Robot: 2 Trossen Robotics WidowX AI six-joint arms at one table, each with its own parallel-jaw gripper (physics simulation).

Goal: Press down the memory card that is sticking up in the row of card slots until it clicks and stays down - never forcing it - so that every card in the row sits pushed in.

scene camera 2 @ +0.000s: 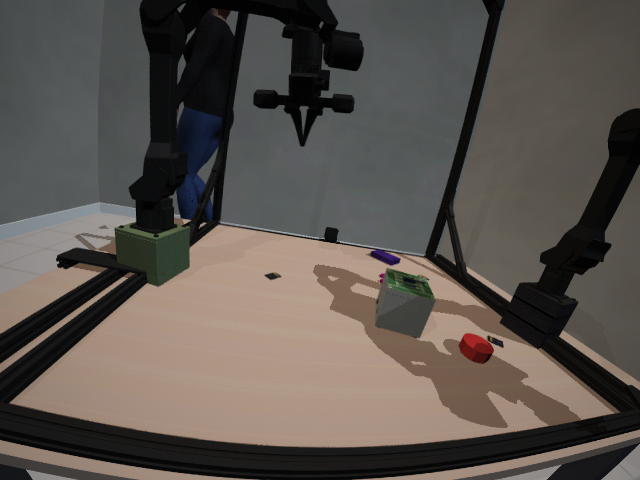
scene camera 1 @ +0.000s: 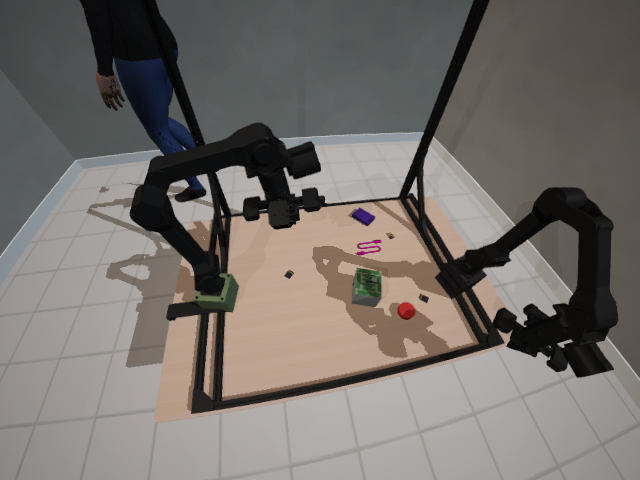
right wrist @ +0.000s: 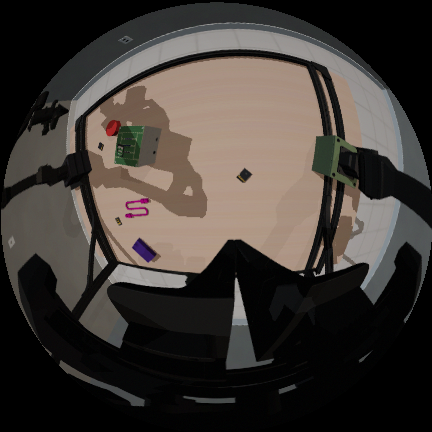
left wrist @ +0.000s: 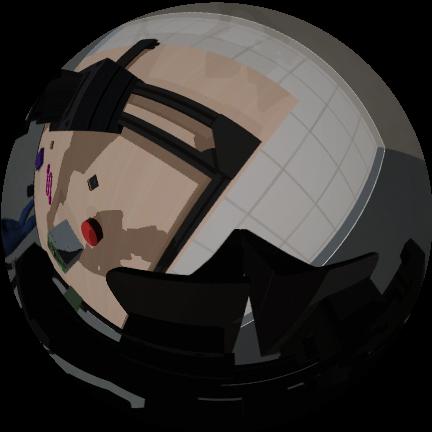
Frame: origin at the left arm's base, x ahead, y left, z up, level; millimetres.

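Where they show: left gripper, fingertip midpoint: (scene camera 1: 507, 345) (right wrist: 67, 110) (left wrist: 239, 235); right gripper, fingertip midpoint: (scene camera 2: 302, 146) (right wrist: 233, 245); left arm's base, link origin: (scene camera 2: 549, 291) (scene camera 1: 468, 268) (right wrist: 65, 171); right arm's base, link origin: (scene camera 2: 154, 226) (scene camera 1: 213, 286) (right wrist: 347, 162).
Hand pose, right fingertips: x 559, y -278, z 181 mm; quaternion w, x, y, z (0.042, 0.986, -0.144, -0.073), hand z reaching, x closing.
Each offset is from my right fingertips to the top centre of the thing.
A grey box with a green circuit-board top @(dx -211, dy +171, dz -210 mm) (scene camera 1: 368, 282) (scene camera 2: 408, 283) (right wrist: 131, 146) stands right of the table's middle in both scene views. It also shows at the left edge of the left wrist view (left wrist: 65, 239). Dark card slots lie in a row on the board; how high each card sits is too small to tell. My right gripper (scene camera 2: 302, 143) (right wrist: 233, 245) is shut and empty, high above the back of the table, away from the board. My left gripper (left wrist: 239, 235) is shut and empty, out beyond the table's front right corner in scene camera 1.
A red round piece @(dx -309, dy +295, dz -270 mm) (scene camera 1: 406, 310) (scene camera 2: 475, 348) lies beside the box. Loose small cards @(dx +16, dy -7, dz -294 mm) (scene camera 1: 288, 274) @(dx -409, dy +281, dz -294 mm) (scene camera 1: 423, 298) @(dx -462, dy -19, dz -294 mm) (scene camera 1: 390, 235), a magenta cable @(dx -337, dy +1, dz -287 mm) (scene camera 1: 369, 246) and a purple block @(dx -401, dy -159, dz -278 mm) (scene camera 1: 363, 216) lie on the table. Black frame rails (scene camera 1: 330, 384) border the table. A person (scene camera 1: 142, 77) stands behind.
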